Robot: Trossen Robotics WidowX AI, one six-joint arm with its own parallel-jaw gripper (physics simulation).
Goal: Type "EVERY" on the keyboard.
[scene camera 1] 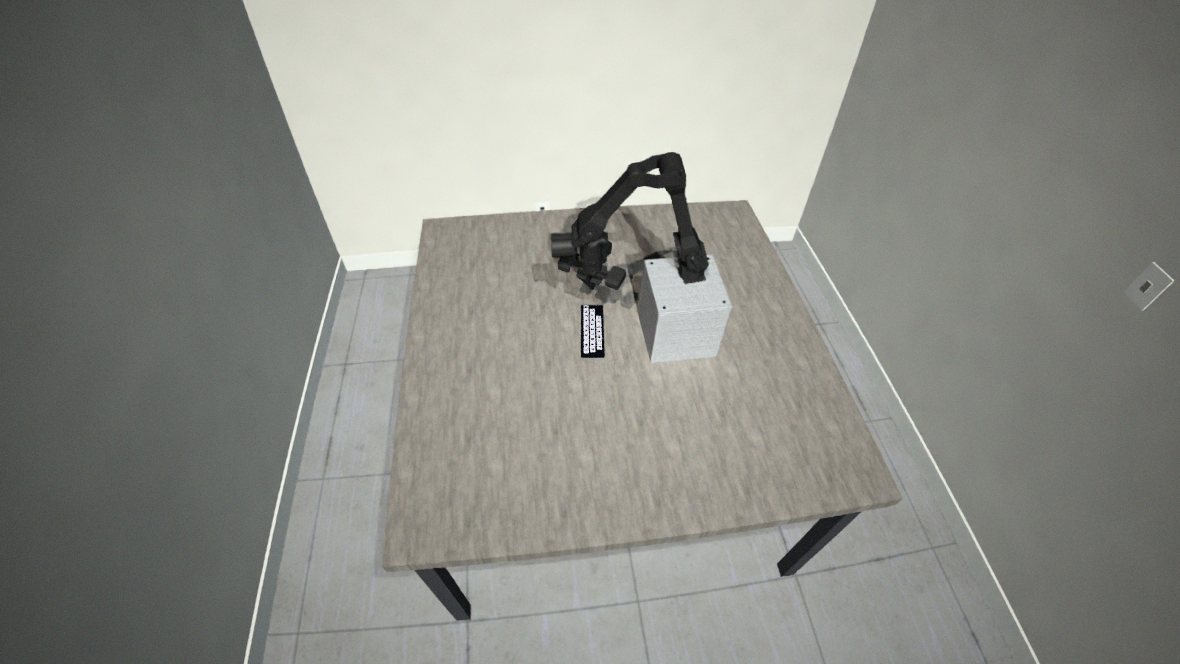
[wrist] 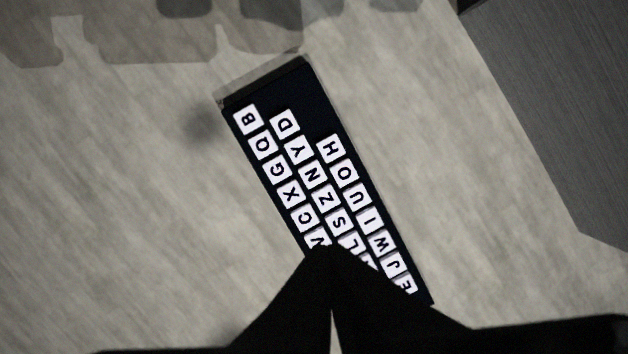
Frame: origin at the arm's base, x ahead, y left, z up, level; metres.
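Where they show: gripper, fingertip midpoint: [scene camera 1: 592,288] [wrist: 326,257]; arm's base at its link origin: [scene camera 1: 691,274].
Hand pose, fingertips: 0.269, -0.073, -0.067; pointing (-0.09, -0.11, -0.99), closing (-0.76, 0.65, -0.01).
Things, the pixels of their top centre, and the offset from my fingertips, as dx, dy, dz. Level surfaces: height alone.
- black keyboard at its top centre: [wrist: 336,216] [scene camera 1: 592,328] +0.005, +0.032, -0.138
- Y key at its top centre: [wrist: 298,149] -0.008, -0.021, -0.138
- E key at its top centre: [wrist: 405,286] +0.003, +0.107, -0.138
- wooden table at its surface level: dz -0.156
The black keyboard [scene camera 1: 592,332] [wrist: 321,186] with white letter keys lies on the table. In the wrist view its rows run slantwise. The Y key [wrist: 298,149] shows fully near the upper end; the E key [wrist: 406,285] is at the lower right, partly covered by a finger. A key [wrist: 317,239] just at the fingertips is partly hidden and looks like V. An R key cannot be made out. My gripper [scene camera 1: 588,284] [wrist: 326,257] is shut and empty. It is raised above the table, clear of the keys, and its fingers hide the keyboard's lower end in the wrist view.
A light grey block [scene camera 1: 691,334] stands right of the keyboard, with the arm's base on top. The wooden table [scene camera 1: 528,462] extends towards the front. Arm shadows fall beyond the keyboard's upper end in the wrist view. A table edge runs along the right of that view.
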